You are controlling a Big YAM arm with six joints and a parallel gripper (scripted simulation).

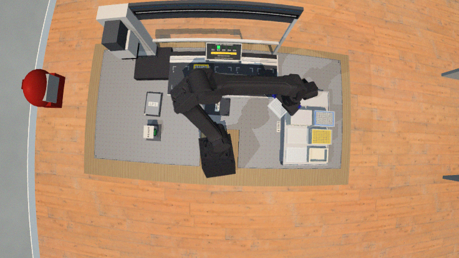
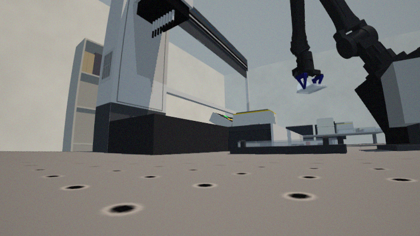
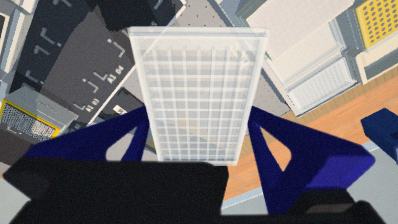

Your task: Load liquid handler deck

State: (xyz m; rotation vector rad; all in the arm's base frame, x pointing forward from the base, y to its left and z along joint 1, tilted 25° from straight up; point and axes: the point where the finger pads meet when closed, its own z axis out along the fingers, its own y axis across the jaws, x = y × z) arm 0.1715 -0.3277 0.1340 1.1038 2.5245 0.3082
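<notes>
My hand is 1 cm above the sample plate. Round my hand: white sealed block 17 cm below, 15 cm to the right, 6 cm behind; clear tip rack cover 22 cm below, 16 cm behind, 14 cm to the right; shelf label 29 cm below, 10 cm behind, 5 cm to the right.
</notes>
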